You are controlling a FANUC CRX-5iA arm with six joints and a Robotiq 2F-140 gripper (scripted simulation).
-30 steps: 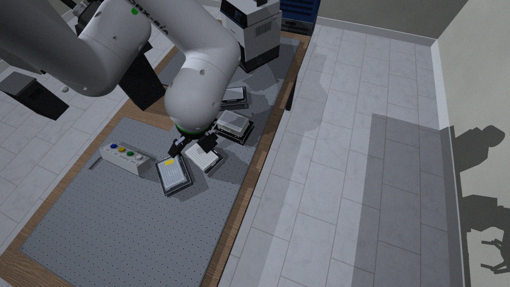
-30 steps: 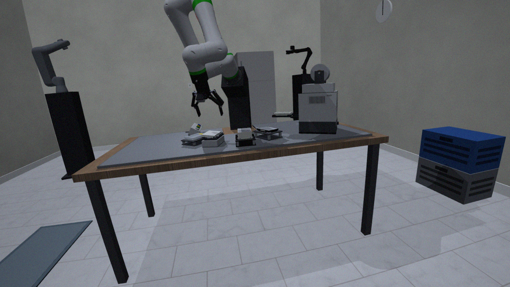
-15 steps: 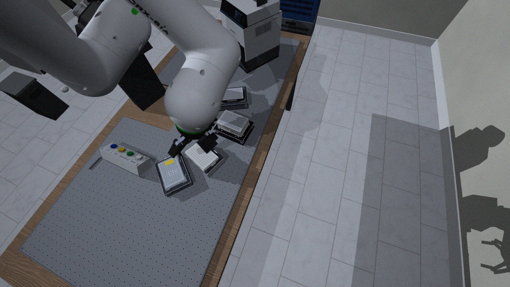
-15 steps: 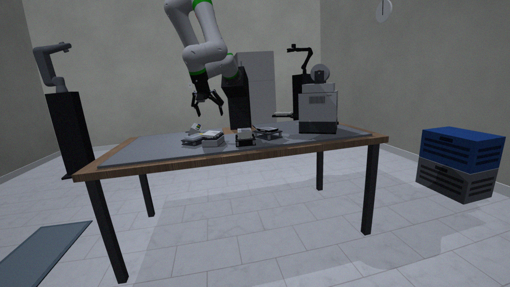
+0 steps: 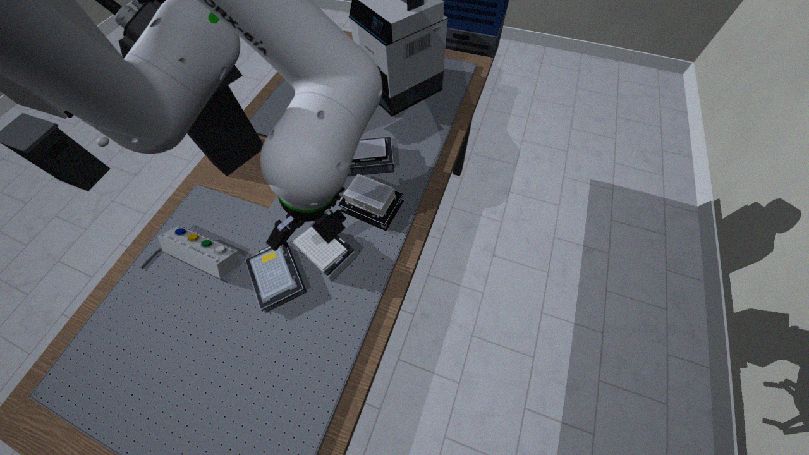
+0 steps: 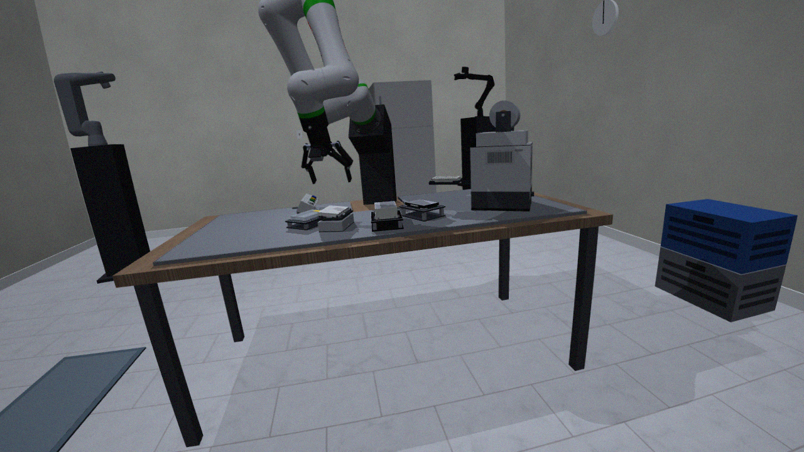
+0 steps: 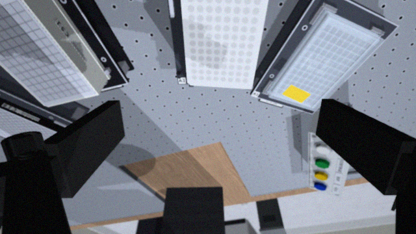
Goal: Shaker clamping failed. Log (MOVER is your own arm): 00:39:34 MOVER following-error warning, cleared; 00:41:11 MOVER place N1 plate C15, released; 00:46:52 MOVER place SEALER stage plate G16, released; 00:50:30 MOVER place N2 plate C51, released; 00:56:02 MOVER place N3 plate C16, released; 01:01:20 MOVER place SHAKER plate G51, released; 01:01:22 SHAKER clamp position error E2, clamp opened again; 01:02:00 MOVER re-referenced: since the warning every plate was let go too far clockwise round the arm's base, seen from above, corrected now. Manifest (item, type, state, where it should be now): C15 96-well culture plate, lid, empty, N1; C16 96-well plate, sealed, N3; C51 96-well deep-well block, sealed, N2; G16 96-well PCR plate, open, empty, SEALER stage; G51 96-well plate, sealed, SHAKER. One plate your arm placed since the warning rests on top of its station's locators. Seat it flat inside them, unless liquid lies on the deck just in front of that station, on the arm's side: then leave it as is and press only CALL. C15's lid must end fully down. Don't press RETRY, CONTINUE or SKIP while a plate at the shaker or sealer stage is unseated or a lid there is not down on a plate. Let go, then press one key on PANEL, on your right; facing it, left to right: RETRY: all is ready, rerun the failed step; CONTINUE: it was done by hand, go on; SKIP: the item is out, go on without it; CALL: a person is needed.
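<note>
The shaker is 20 mm ahead of my hand and 160 mm below it.
</note>
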